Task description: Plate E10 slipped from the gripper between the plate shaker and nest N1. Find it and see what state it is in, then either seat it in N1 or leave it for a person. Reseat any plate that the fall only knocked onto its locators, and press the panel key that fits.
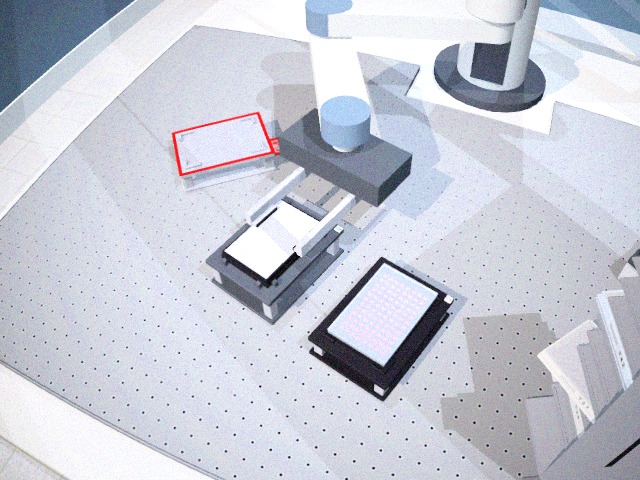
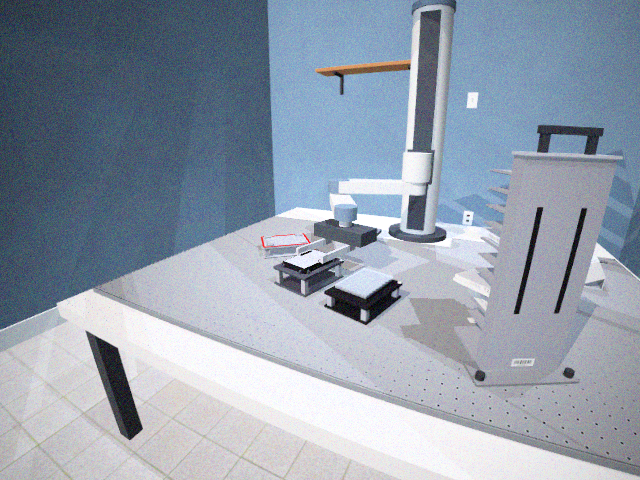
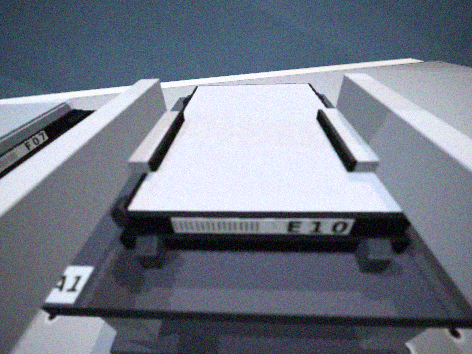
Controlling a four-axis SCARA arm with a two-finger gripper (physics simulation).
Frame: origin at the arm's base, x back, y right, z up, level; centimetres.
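Seen in the pictures: gripper, fingertip midpoint: (image 1: pixel 272 235) (image 2: pixel 308 255) (image 3: pixel 249 98); arm's base, origin of the base link: (image 1: pixel 489 78) (image 2: pixel 416 234).
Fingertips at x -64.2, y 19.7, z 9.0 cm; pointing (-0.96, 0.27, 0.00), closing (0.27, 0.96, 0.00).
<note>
Pixels of each thing's middle, then the offset from my fingertips to it. Level surfaces: height alone.
- Plate E10, body centre: (image 3: pixel 254 133) (image 1: pixel 274 240) (image 2: pixel 309 260) dx +0.4, dy +0.2, dz -1.7 cm
- dark grey nest, body centre: (image 3: pixel 253 176) (image 1: pixel 276 253) (image 2: pixel 309 270) dx +0.4, dy +0.1, dz -4.6 cm
- Plate F07, body centre: (image 1: pixel 384 312) (image 2: pixel 364 281) dx -4.9, dy -17.8, dz -2.2 cm
- black nest, body centre: (image 1: pixel 382 325) (image 2: pixel 364 293) dx -4.9, dy -17.8, dz -5.3 cm
- red-bordered top, its level: dz -3.8 cm
- tall grey rack, body centre: (image 2: pixel 528 254) dx -12.9, dy -48.9, dz +12.8 cm
Plate E10 (image 1: pixel 253 253) (image 2: pixel 305 259) (image 3: pixel 260 150) has a white top, a dark skirt and an "E10" label. It is at the dark grey nest (image 1: pixel 268 293) (image 3: pixel 250 280), looks level, and shows at least its front skirt edge about at the tops of two locator blocks (image 3: pixel 150 251) (image 3: pixel 375 254); whether it rests on them or is a little above is unclear. My gripper (image 1: pixel 274 235) (image 2: pixel 309 255) (image 3: pixel 249 98) is shut on it, pads against both long sides. Plate F07 (image 1: pixel 385 312) (image 2: pixel 364 284) (image 3: pixel 37 140) lies on the black nest (image 1: pixel 346 352) (image 2: pixel 351 298). No nest name or panel key is readable.
A pale raised stand with a red-bordered top (image 1: pixel 222 136) (image 2: pixel 284 240) is behind and left of the grey nest. A tall grey rack (image 2: pixel 547 258) stands at the right, with shelves sticking out. The arm's column (image 2: pixel 426 103) stands at the back.
</note>
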